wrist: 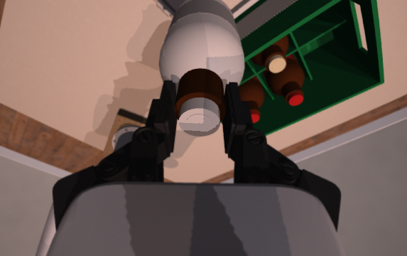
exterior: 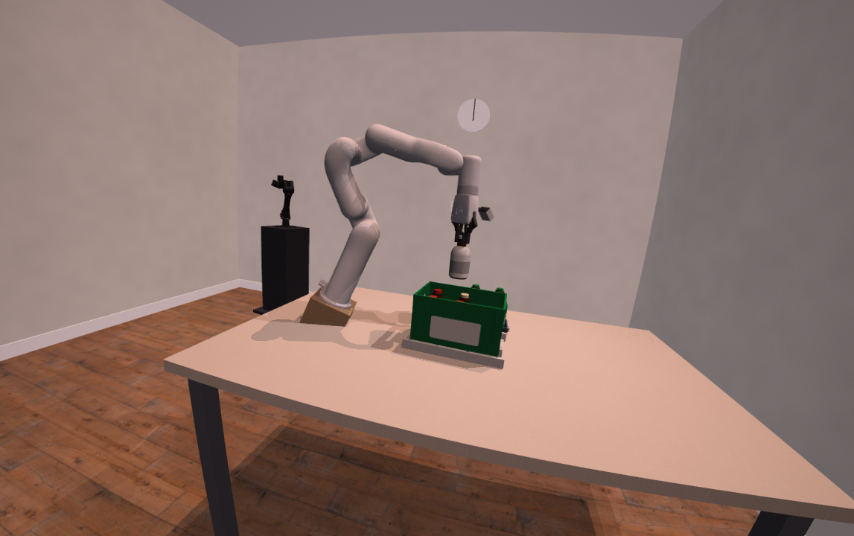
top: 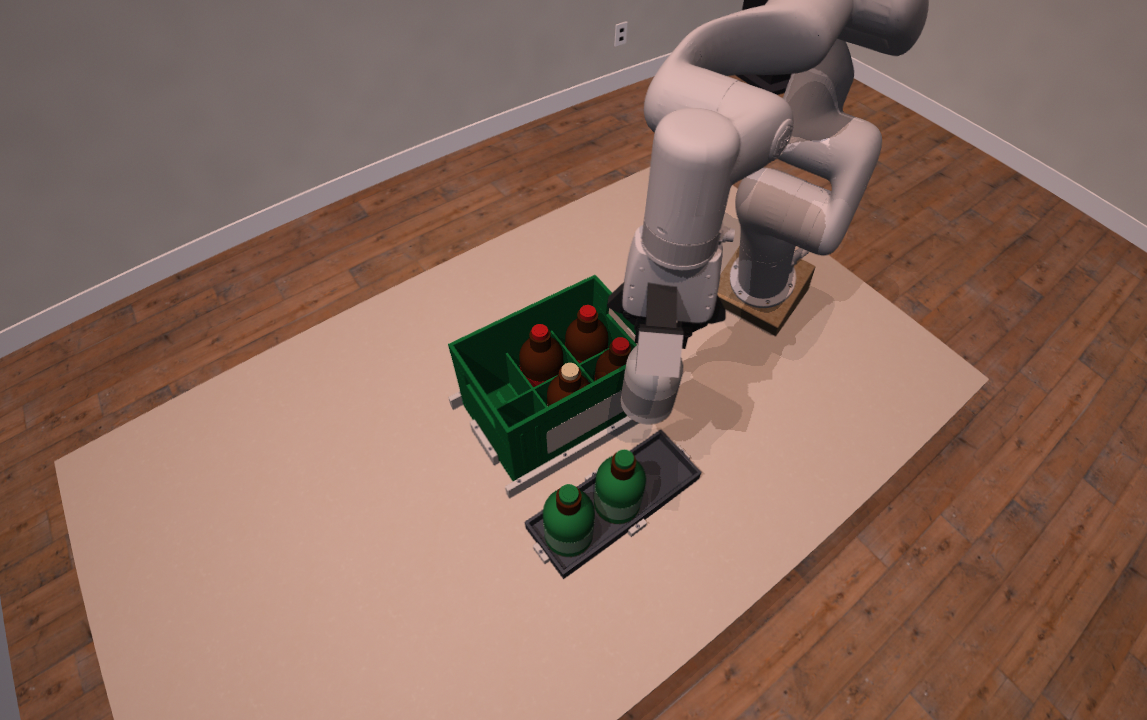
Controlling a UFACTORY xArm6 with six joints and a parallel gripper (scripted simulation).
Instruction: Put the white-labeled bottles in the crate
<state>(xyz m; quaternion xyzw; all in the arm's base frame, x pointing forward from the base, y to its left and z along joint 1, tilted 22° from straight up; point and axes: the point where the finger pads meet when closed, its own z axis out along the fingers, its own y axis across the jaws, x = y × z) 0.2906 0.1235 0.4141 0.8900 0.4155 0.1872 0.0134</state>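
The white-labeled bottle lies 7 cm below my hand. Round my hand: tray (32 cm below, 7 cm ahead, 4 cm to the left); crate (25 cm below, 16 cm to the right, 6 cm ahead).
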